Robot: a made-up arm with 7 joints.
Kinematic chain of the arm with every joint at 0, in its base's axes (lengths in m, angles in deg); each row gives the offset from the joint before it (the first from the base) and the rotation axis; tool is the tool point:
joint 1: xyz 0 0 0 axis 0 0.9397 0.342
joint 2: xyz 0 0 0 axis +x
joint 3: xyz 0 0 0 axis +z
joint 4: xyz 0.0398 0 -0.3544 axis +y
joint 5: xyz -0.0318 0 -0.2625 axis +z
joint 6: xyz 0 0 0 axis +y
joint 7: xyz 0 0 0 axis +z
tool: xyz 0 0 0
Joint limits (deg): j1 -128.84..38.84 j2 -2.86..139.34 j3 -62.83..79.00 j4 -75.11..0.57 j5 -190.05..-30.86 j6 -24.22..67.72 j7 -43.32..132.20
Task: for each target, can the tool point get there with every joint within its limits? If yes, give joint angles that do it. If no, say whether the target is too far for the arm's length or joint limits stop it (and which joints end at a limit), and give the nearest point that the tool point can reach.
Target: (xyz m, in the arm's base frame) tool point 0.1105 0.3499 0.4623
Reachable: yes | joints 3.77 123.23 66.03 -49.99 -132.17 53.09 109.02
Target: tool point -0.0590 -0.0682 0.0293
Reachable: no: joint limits stop it (at a limit: joint 1, joint 2, joint 4) | nearest point 0.1292 -0.4469 0.2642 | short by 0.484 m
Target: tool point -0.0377 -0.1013 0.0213
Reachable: no: joint limits stop it (at a limit: joint 1, joint 2, joint 4) | nearest point 0.1438 -0.4747 0.2007 | short by 0.452 m
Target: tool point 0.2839 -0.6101 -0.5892
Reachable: no: too far | nearest point 0.2478 -0.2802 -0.4224 | short by 0.371 m
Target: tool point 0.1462 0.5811 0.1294
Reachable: yes | joints -24.02 86.89 47.69 -31.94 -80.62 15.34 20.83
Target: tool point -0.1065 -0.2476 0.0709
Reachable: no: joint limits stop it (at a limit: joint 1, joint 2, joint 4) | nearest point 0.1378 -0.4671 0.2216 | short by 0.361 m
